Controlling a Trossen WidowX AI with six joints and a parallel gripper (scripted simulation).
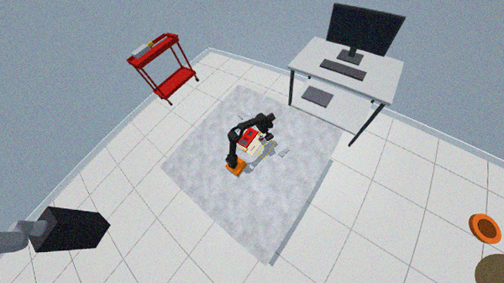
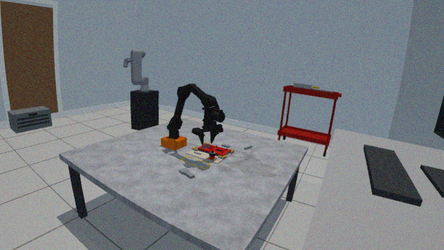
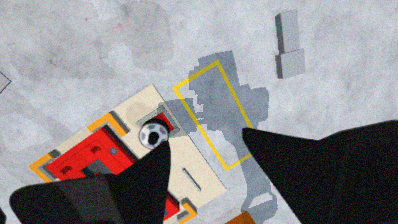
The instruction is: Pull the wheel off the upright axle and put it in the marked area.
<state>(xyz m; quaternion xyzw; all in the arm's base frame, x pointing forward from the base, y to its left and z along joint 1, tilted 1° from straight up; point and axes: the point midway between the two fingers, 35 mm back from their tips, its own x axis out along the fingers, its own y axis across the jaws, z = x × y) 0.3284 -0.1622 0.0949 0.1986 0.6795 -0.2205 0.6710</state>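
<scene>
Right now my gripper tip is 80 mm above the wheel, 60 mm to the right of it and 20 mm short of it.
</scene>
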